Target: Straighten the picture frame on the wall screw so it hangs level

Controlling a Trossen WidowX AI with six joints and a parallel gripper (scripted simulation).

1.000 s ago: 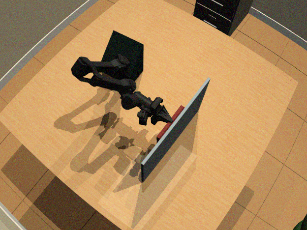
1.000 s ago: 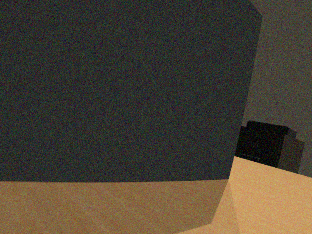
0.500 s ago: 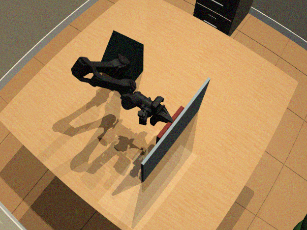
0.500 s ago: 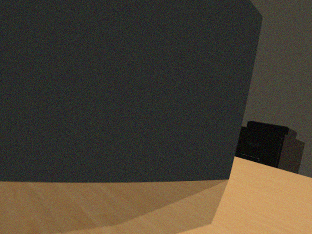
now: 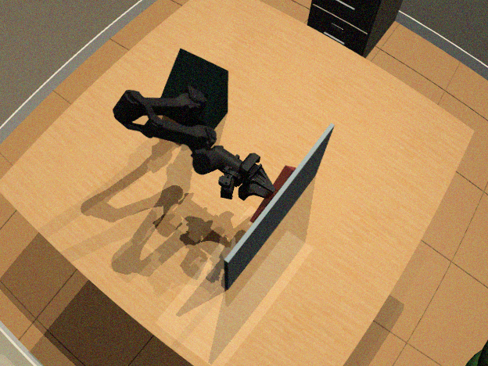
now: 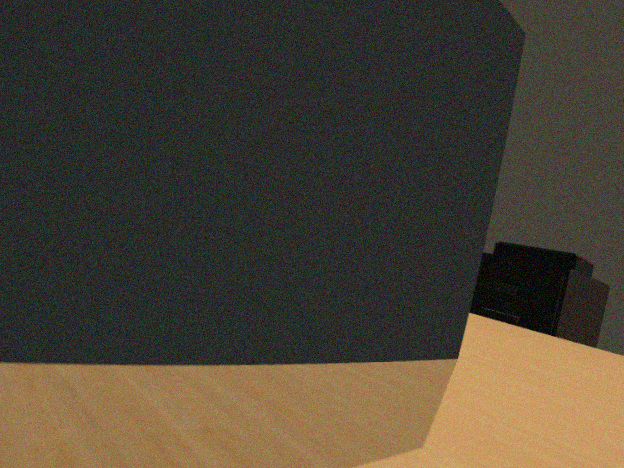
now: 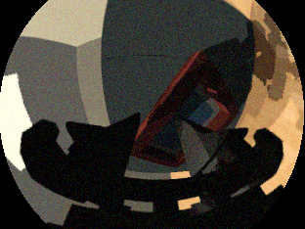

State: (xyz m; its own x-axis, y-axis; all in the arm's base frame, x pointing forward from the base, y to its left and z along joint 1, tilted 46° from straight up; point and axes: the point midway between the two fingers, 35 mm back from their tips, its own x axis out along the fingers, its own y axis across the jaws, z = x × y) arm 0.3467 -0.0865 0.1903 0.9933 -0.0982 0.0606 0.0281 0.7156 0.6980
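The red picture frame lies 5 cm below my gripper tip, 2 cm to the left of it and 1 cm ahead of it. Round my gripper tip: grey wall panel: 7 cm below, 2 cm ahead.
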